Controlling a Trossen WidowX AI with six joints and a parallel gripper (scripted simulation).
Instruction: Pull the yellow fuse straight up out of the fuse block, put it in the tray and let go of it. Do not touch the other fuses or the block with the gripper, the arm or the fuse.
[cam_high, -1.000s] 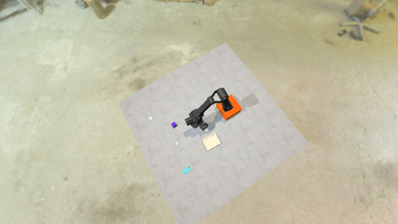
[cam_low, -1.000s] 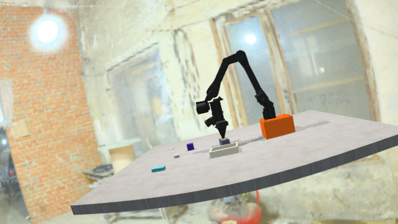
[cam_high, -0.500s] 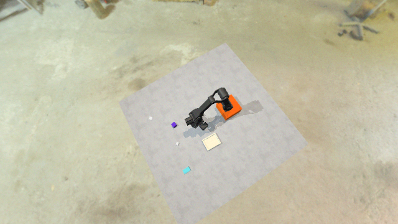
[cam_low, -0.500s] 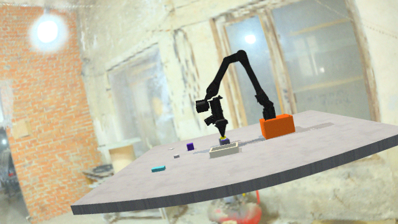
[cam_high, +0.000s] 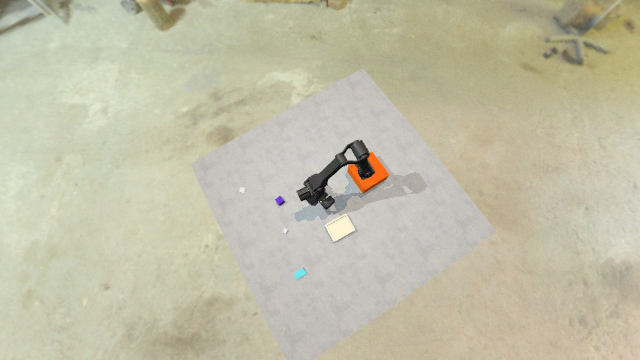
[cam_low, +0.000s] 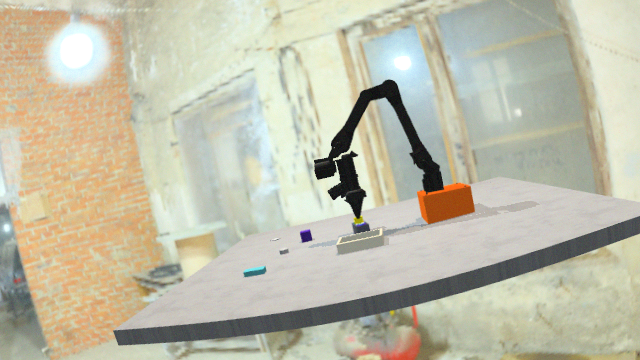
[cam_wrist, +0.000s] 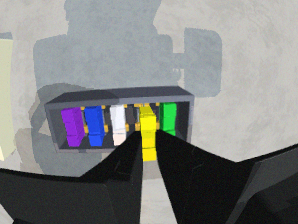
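Now: gripper tip 1 cm short of the green fuse, 2 cm to the left of it and 3 cm above it. Also, from my gripper tip: blue fuse: 1 cm behind, 4 cm to the left, 3 cm below; white fuse: 1 cm behind, 2 cm to the left, 3 cm below; yellow fuse: 1 cm below.
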